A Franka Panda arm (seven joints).
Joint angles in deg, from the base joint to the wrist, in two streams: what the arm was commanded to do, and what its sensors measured. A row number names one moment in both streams.
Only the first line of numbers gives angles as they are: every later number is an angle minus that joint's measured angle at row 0.
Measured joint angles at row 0:
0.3 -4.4 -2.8 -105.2 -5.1 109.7 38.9
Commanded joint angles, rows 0 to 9:
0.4 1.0 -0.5 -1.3 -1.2 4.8 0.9
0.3 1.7 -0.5 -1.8 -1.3 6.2 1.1
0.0 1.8 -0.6 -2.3 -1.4 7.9 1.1
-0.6 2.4 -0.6 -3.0 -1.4 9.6 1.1
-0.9 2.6 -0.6 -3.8 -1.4 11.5 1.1
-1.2 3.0 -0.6 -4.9 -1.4 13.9 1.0
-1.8 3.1 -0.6 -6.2 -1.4 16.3 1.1
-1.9 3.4 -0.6 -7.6 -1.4 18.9 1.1
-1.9 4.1 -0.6 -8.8 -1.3 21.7 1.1
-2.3 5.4 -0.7 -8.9 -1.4 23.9 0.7
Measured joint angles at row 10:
-1.6 3.9 -0.8 -6.0 -0.2 16.9 0.0
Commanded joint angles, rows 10 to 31:
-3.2 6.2 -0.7 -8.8 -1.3 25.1 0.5
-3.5 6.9 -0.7 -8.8 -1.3 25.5 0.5
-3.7 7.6 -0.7 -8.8 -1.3 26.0 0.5
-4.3 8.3 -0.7 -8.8 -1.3 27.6 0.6
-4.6 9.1 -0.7 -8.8 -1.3 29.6 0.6
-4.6 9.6 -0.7 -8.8 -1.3 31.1 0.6
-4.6 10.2 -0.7 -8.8 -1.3 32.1 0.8
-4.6 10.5 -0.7 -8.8 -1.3 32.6 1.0
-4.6 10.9 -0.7 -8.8 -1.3 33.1 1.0
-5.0 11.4 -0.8 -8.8 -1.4 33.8 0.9
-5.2 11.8 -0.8 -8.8 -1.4 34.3 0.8
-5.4 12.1 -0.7 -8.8 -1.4 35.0 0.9
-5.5 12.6 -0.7 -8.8 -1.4 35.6 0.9
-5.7 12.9 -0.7 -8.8 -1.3 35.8 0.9
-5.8 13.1 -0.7 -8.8 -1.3 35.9 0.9
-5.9 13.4 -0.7 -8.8 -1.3 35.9 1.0
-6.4 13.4 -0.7 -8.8 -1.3 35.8 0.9
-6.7 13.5 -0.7 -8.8 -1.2 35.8 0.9
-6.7 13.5 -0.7 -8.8 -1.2 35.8 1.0
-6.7 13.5 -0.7 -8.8 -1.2 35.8 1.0
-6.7 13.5 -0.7 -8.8 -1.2 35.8 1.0
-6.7 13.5 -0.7 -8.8 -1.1 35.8 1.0
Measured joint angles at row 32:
-6.4 13.4 -1.1 -8.8 -0.2 34.7 0.0
